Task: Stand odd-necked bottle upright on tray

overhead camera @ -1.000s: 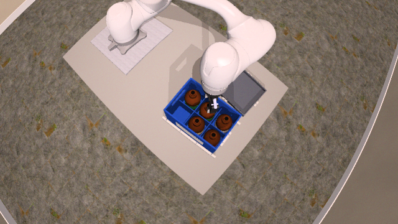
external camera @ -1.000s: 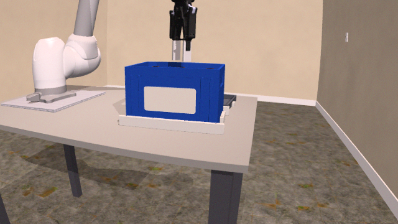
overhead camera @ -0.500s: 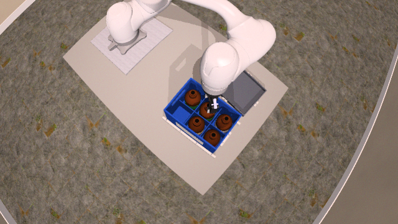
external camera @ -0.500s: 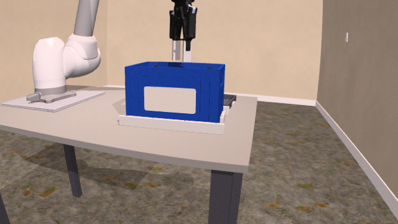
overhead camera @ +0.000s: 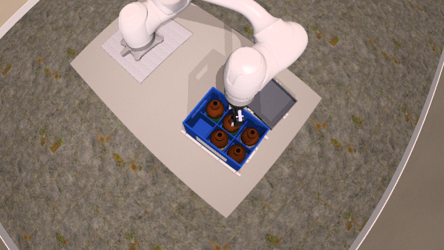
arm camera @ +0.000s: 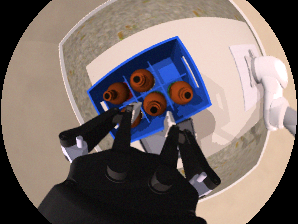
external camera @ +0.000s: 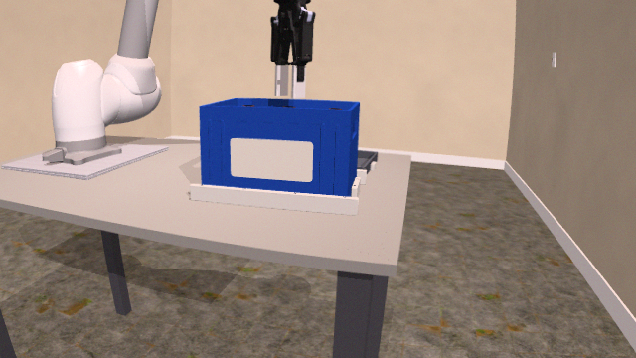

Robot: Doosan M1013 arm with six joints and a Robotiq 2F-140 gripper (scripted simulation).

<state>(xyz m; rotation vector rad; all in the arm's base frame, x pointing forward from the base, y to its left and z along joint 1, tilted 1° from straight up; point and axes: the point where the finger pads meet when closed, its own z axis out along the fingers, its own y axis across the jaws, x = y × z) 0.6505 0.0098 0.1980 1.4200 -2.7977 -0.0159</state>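
Now: the crate 13 cm below my hand, 4 cm to the right of it and 1 cm ahead of it. Round my hand: bottle: 13 cm below, 10 cm ahead, 7 cm to the right; then dark grey tray: 22 cm to the left, 20 cm below.
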